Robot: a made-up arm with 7 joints. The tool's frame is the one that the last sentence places. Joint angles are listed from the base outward.
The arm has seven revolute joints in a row. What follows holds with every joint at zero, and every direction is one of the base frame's.
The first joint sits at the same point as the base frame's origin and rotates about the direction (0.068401, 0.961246, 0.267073), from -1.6 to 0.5 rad.
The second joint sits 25 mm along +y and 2 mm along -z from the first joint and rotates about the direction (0.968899, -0.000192, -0.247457), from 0 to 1.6 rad.
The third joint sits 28 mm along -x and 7 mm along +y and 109 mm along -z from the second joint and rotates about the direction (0.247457, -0.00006, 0.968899), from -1.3 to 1.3 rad.
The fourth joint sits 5 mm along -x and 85 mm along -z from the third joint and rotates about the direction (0.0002, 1, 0.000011), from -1.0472 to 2.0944 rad.
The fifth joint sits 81 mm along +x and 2 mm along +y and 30 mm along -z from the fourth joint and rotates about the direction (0.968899, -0.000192, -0.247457), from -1.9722 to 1.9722 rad.
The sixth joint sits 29 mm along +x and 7 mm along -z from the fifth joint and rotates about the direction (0.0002, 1, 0.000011), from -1.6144 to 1.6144 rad.
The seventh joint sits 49 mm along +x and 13 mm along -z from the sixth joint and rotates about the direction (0.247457, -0.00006, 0.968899), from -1.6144 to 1.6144 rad.
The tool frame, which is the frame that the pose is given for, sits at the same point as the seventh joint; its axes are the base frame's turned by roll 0, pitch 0.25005 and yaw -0.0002 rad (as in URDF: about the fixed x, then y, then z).
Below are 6 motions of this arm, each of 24 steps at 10 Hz.
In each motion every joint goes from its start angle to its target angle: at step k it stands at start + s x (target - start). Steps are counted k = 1, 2, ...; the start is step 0. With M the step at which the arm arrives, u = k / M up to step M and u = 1 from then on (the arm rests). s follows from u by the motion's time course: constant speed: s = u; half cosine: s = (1 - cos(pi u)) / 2; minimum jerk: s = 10 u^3 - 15 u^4 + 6 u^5.
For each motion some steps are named. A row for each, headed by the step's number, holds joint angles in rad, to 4 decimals.
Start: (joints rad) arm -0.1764 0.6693 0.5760 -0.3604 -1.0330 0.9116 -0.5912
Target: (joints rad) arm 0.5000 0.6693 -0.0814 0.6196 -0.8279 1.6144 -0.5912
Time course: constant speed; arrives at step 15
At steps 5, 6, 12, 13, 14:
5: 0.0491 0.6693 0.3569 -0.0337 -0.9646 1.1459 -0.5912
6: 0.0942 0.6693 0.3130 0.0316 -0.9510 1.1927 -0.5912
12: 0.3647 0.6693 0.0501 0.4236 -0.8689 1.4738 -0.5912
13: 0.4098 0.6693 0.0063 0.4889 -0.8552 1.5207 -0.5912
14: 0.4549 0.6693 -0.0376 0.5543 -0.8416 1.5675 -0.5912

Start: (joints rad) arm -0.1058 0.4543 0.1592 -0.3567 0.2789 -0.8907 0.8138
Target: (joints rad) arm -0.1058 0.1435 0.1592 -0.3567 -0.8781 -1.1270 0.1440
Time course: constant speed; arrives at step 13
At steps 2, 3, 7, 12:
2: -0.1058 0.4065 0.1592 -0.3567 0.1009 -0.9271 0.7108
3: -0.1058 0.3826 0.1592 -0.3567 0.0119 -0.9452 0.6592
7: -0.1058 0.2869 0.1592 -0.3567 -0.3441 -1.0179 0.4531
12: -0.1058 0.1674 0.1592 -0.3567 -0.7891 -1.1088 0.1955

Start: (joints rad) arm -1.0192 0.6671 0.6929 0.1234 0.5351 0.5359 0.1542
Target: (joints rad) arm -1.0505 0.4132 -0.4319 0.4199 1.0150 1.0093 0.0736
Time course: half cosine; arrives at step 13
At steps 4, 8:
4: -1.0260 0.6123 0.4500 0.1874 0.6387 0.6381 0.1368
8: -1.0404 0.4951 -0.0689 0.3242 0.8601 0.8565 0.0996

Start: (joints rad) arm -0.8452 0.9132 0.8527 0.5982 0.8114 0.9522 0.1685
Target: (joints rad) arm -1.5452 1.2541 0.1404 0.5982 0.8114 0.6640 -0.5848
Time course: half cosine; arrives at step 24
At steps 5, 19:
5: -0.9175 0.9484 0.7791 0.5982 0.8114 0.9224 0.0907
19: -1.4729 1.2189 0.2140 0.5982 0.8114 0.6938 -0.5070

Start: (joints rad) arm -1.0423 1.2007 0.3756 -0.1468 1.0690 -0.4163 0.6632
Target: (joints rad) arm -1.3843 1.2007 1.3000 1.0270 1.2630 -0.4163 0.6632
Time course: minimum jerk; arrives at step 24
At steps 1, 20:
1: -1.0425 1.2007 0.3762 -0.1460 1.0691 -0.4163 0.6632
20: -1.3722 1.2007 1.2672 0.9853 1.2561 -0.4163 0.6632

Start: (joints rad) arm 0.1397 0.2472 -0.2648 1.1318 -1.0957 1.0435 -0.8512
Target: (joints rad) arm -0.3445 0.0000 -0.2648 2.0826 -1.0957 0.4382 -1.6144
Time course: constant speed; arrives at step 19
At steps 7, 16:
7: -0.0387 0.1561 -0.2648 1.4821 -1.0957 0.8205 -1.1324
16: -0.2680 0.0390 -0.2648 1.9325 -1.0957 0.5338 -1.4939

